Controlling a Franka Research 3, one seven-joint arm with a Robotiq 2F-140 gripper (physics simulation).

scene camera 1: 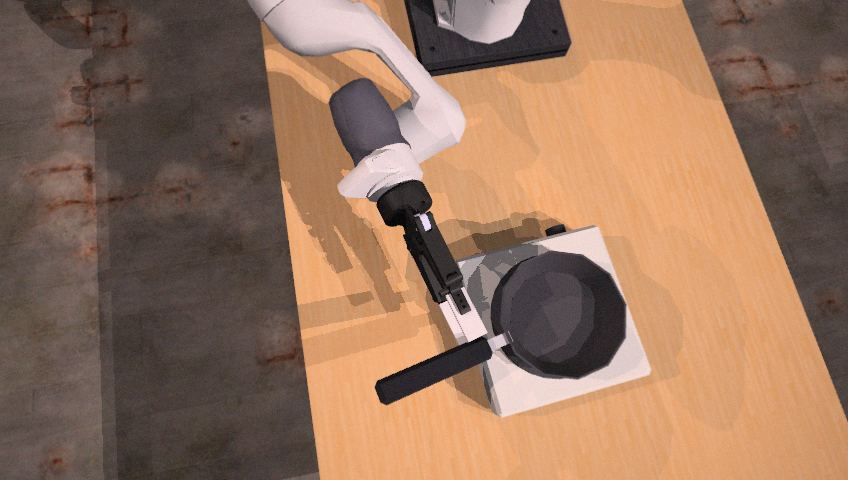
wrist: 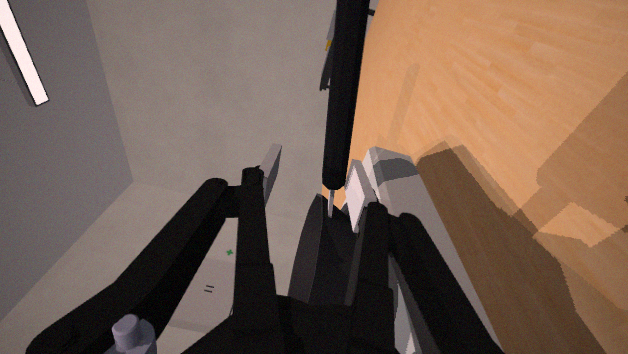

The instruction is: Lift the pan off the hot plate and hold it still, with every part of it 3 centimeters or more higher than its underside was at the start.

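Observation:
The dark pan (scene camera 1: pixel 559 315) (wrist: pixel 327 270) sits upright on the white hot plate (scene camera 1: pixel 580 242) (wrist: pixel 417 195). Its black handle (scene camera 1: pixel 434 369) (wrist: pixel 344 100) points toward the lower left in the scene view, out past the plate's edge. My gripper (scene camera 1: pixel 465 320) (wrist: pixel 314 166) is partly open with nothing between its fingers. Its pale fingertips are at the plate's left side, close to the inner end of the handle. In the wrist view the handle end and its metal neck show between the two pads, nearer the right one. Whether a pad touches the handle cannot be told.
The wooden table (scene camera 1: pixel 684 178) (wrist: pixel 480 65) carries the plate, whose dark knob (scene camera 1: pixel 555 229) is on the side toward the robot base (scene camera 1: pixel 493 56). The table's left edge runs near the arm and the handle's outer end.

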